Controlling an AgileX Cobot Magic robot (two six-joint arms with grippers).
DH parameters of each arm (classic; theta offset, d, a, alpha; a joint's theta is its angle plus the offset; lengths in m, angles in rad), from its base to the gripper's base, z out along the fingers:
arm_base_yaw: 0 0.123 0 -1.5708
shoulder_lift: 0.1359 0 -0.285 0
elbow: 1.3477 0 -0.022 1.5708
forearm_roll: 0 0.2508 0 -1.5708
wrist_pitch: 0 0 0.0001 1.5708
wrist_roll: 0 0.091 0 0
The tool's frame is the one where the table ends.
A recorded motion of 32 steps. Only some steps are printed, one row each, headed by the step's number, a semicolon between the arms.
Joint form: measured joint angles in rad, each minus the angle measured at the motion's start. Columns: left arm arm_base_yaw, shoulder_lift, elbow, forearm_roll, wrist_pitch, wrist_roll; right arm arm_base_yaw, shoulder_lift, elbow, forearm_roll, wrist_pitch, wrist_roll.
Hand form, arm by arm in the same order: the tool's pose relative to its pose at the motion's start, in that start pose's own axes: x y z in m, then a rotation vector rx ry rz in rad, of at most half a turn. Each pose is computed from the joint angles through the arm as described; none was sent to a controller.
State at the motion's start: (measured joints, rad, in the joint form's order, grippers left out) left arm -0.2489 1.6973 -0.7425 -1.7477 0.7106 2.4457; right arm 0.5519 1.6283 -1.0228 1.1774 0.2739 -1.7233
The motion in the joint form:
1: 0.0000 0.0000 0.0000 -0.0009 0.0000 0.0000; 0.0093 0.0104 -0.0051 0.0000 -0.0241 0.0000
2: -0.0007 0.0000 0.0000 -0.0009 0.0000 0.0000; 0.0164 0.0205 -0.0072 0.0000 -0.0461 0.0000
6: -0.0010 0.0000 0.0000 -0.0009 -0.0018 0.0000; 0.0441 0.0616 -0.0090 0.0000 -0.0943 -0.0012
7: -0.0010 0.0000 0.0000 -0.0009 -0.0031 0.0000; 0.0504 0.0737 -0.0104 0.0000 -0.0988 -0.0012
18: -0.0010 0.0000 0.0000 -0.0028 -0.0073 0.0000; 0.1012 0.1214 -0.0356 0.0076 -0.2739 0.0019
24: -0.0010 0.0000 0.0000 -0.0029 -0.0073 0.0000; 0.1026 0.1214 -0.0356 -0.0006 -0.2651 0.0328
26: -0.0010 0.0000 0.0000 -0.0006 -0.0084 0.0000; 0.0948 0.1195 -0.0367 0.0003 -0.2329 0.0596
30: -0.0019 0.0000 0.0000 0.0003 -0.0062 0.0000; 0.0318 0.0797 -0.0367 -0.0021 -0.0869 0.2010
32: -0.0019 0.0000 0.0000 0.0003 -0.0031 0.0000; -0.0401 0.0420 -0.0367 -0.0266 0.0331 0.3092
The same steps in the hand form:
1: 0.0000 0.0000 0.0000 -0.0005 -0.0004 -0.0007; -0.0004 0.0003 0.0035 0.0140 0.0051 -0.0040
2: -0.0001 -0.0001 0.0001 0.0001 -0.0005 -0.0003; 0.0003 0.0007 0.0069 0.0263 0.0128 -0.0063
6: 0.0000 -0.0001 0.0002 -0.0007 0.0009 -0.0002; 0.0051 0.0072 0.0207 0.0330 0.0439 -0.0158
7: 0.0001 0.0000 0.0002 -0.0016 0.0019 -0.0002; 0.0065 0.0093 0.0246 0.0273 0.0515 -0.0175
18: 0.0003 0.0003 0.0002 -0.0052 0.0043 -0.0016; 0.0035 0.0095 0.0396 0.1522 0.0765 -0.0376
24: 0.0003 0.0003 0.0002 -0.0053 0.0043 -0.0017; 0.0032 0.0107 0.0398 0.1432 0.0733 -0.0155
26: 0.0004 0.0003 0.0002 -0.0048 0.0061 0.0000; 0.0035 0.0107 0.0391 0.1194 0.0681 0.0172
30: 0.0002 -0.0001 0.0003 -0.0022 0.0047 0.0012; 0.0034 0.0005 0.0243 0.0435 0.0350 0.1897
32: 0.0000 -0.0003 0.0003 -0.0002 0.0023 0.0012; 0.0064 -0.0132 0.0077 -0.0032 0.0198 0.3082

